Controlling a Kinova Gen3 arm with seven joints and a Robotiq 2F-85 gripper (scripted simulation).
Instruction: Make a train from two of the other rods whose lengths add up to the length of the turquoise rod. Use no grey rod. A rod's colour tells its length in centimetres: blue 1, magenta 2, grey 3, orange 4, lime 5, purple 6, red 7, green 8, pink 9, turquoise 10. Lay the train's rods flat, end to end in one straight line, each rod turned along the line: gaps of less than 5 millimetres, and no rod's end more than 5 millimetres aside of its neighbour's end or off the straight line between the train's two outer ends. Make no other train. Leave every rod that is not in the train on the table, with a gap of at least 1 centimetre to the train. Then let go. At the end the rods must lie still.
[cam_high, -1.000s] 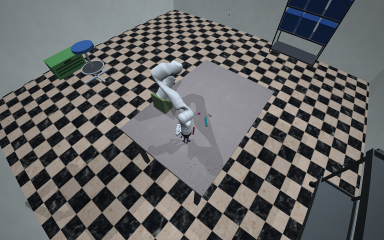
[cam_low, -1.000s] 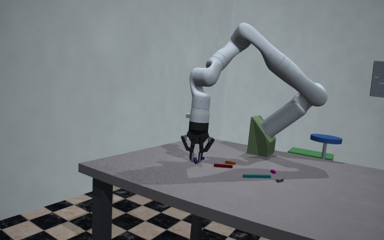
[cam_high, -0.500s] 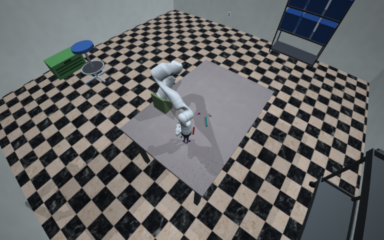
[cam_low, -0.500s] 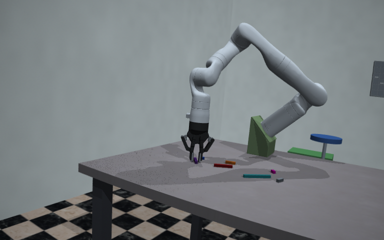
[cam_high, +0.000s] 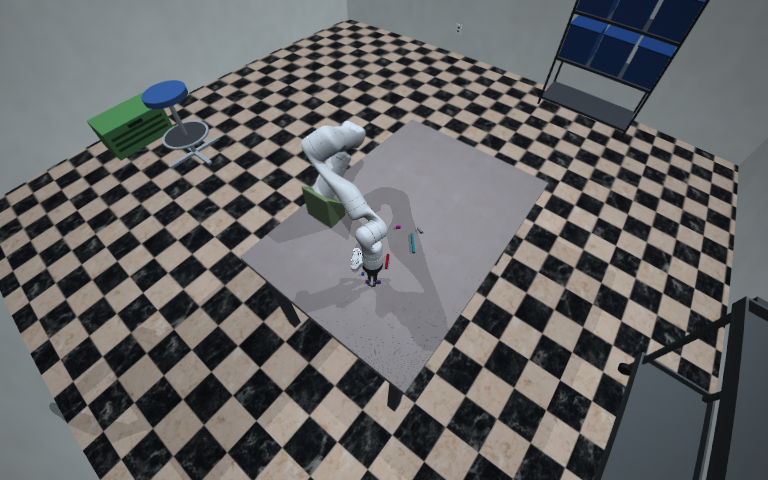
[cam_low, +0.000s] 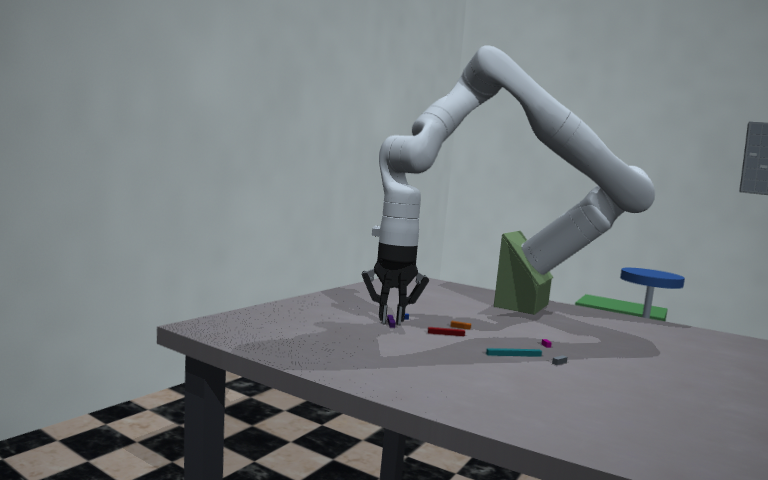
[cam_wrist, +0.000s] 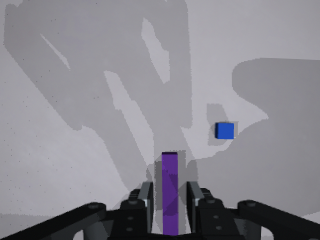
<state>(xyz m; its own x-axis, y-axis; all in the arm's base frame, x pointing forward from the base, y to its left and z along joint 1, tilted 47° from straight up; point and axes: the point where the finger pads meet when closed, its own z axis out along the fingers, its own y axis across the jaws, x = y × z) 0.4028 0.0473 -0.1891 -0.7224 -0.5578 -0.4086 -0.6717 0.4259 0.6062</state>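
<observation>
Right now the purple rod is 10 mm below my hand. From my hand the other things lie so: small blue rod 60 mm behind, 10 mm below; red rod 30 mm behind, 110 mm to the left, 10 mm below; orange rod 100 mm behind, 100 mm to the left, 10 mm below.
</observation>
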